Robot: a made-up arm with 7 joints. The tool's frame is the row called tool.
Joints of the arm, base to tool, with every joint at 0 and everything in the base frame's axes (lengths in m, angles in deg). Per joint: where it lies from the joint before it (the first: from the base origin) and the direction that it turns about. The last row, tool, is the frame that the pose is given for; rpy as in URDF.
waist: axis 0 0.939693 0.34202 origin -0.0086 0.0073 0.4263
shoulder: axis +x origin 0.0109 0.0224 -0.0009
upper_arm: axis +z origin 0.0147 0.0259 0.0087
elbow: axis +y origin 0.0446 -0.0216 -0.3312
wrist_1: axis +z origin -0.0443 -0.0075 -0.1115
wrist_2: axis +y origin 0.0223 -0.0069 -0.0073
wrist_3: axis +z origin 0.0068 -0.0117 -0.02
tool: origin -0.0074 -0.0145 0.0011 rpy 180 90 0
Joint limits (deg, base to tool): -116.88..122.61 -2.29..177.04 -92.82..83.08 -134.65..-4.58 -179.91..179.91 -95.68..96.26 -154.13..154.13
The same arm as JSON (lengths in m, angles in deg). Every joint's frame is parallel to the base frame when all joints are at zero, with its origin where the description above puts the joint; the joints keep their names.
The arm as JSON. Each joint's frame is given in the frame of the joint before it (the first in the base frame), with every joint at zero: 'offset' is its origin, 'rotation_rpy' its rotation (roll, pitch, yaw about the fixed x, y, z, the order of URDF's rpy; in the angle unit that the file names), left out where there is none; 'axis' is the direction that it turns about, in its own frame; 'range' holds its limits. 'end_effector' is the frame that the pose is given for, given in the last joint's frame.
{
  "length_unit": "m",
  "angle_unit": "deg",
  "chain": [
    {
      "id": "waist",
      "offset": [
        -0.0086,
        0.0073,
        0.4263
      ],
      "axis": [
        0.0,
        0.9397,
        0.342
      ],
      "range": [
        -116.88,
        122.61
      ]
    },
    {
      "id": "shoulder",
      "offset": [
        0.0109,
        0.0224,
        -0.0009
      ],
      "axis": "+x",
      "range": [
        -2.29,
        177.04
      ]
    },
    {
      "id": "upper_arm",
      "offset": [
        0.0147,
        0.0259,
        0.0087
      ],
      "axis": "+z",
      "range": [
        -92.82,
        83.08
      ]
    },
    {
      "id": "elbow",
      "offset": [
        0.0446,
        -0.0216,
        -0.3312
      ],
      "axis": "+y",
      "range": [
        -134.65,
        -4.58
      ]
    },
    {
      "id": "wrist_1",
      "offset": [
        -0.0443,
        -0.0075,
        -0.1115
      ],
      "axis": "+z",
      "range": [
        -179.91,
        179.91
      ]
    },
    {
      "id": "wrist_2",
      "offset": [
        0.0223,
        -0.0069,
        -0.0073
      ],
      "axis": "+y",
      "range": [
        -95.68,
        96.26
      ]
    },
    {
      "id": "wrist_3",
      "offset": [
        0.0068,
        -0.0117,
        -0.02
      ],
      "axis": "+z",
      "range": [
        -154.13,
        154.13
      ]
    }
  ],
  "end_effector": {
    "offset": [
      -0.0074,
      -0.0145,
      0.0011
    ],
    "rotation_rpy": [
      180.0,
      90.0,
      0.0
    ]
  }
}

